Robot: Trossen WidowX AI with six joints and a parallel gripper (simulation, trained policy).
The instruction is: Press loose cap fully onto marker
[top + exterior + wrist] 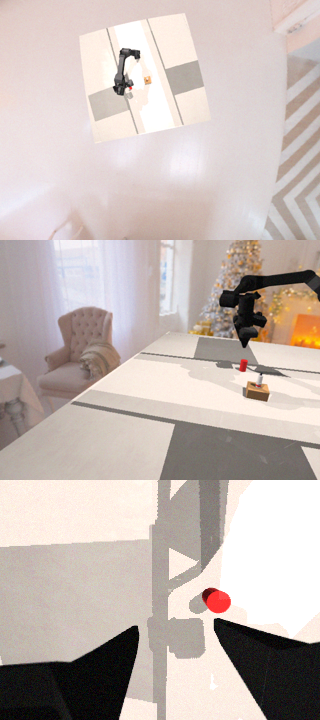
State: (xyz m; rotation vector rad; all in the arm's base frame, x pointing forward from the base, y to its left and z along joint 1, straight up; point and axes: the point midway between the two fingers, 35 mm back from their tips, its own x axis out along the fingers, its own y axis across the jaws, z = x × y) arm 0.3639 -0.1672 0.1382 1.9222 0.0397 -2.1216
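Now: the red cap 20 mm behind my gripper tip, 40 mm to the left of it and 80 mm below it. Round my gripper tip: holder block (60 mm behind, 240 mm to the left, 90 mm below).
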